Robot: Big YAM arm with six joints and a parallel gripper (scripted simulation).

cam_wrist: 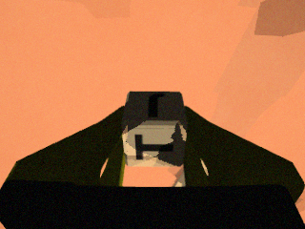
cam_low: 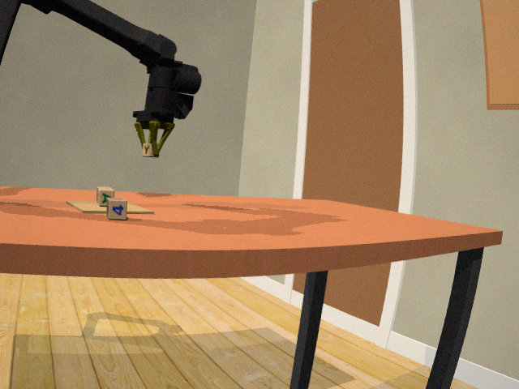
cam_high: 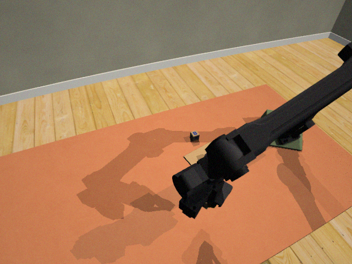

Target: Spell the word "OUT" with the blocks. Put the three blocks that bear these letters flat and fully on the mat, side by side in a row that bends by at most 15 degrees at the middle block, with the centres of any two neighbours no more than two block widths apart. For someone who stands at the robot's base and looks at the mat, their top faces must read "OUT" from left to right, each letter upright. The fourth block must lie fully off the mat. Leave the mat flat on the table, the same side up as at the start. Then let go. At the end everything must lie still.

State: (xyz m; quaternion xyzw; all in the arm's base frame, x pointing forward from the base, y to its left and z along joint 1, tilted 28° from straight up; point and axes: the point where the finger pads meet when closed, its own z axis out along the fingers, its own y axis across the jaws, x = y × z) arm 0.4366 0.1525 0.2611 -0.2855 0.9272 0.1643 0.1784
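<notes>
My hand is 100 mm past the tan mat, 200 mm to the left of it and 110 mm above it. The rest, counted from my hand: O block (110 mm behind, 160 mm to the right, 90 mm below); wooden block (90 mm behind, 330 mm to the right, 90 mm below).
</notes>
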